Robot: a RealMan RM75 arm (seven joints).
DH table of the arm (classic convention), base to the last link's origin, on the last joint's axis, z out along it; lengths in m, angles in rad. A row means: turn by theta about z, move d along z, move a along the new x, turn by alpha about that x. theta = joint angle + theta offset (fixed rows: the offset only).
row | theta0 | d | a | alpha
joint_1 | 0 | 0.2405 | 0 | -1.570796
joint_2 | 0 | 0 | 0 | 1.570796
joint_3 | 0 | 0.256 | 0 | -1.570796
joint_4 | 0 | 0 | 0 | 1.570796
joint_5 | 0 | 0.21 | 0 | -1.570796
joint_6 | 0 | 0 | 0 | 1.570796
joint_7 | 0 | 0.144 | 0 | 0
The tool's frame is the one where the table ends.
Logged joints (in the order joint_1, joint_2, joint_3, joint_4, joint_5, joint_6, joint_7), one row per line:
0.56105 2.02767 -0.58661 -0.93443 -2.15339 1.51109 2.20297
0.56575 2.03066 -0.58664 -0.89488 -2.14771 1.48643 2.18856
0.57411 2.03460 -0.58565 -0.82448 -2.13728 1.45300 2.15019
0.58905 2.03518 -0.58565 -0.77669 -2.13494 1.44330 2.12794
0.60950 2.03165 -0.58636 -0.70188 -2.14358 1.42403 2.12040
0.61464 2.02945 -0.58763 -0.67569 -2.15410 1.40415 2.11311
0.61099 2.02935 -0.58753 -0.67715 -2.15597 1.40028 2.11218
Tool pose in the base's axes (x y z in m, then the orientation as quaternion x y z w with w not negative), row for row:
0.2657 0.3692 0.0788 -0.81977 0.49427 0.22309 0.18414
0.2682 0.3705 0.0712 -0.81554 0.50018 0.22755 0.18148
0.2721 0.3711 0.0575 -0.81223 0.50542 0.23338 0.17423
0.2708 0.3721 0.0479 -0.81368 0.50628 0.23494 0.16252
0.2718 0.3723 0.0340 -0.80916 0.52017 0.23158 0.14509
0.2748 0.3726 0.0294 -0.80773 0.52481 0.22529 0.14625
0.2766 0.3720 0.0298 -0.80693 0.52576 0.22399 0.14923
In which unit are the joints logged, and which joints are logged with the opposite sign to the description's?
The joints are logged in radians. Opposite sign: joint_6.
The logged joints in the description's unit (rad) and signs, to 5 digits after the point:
0.56105 2.02767 -0.58661 -0.93443 -2.15339 -1.51109 2.20297
0.56575 2.03066 -0.58664 -0.89488 -2.14771 -1.48643 2.18856
0.57411 2.03460 -0.58565 -0.82448 -2.13728 -1.45300 2.15019
0.58905 2.03518 -0.58565 -0.77669 -2.13494 -1.44330 2.12794
0.60950 2.03165 -0.58636 -0.70188 -2.14358 -1.42403 2.12040
0.61464 2.02945 -0.58763 -0.67569 -2.15410 -1.40415 2.11311
0.61099 2.02935 -0.58753 -0.67715 -2.15597 -1.40028 2.11218

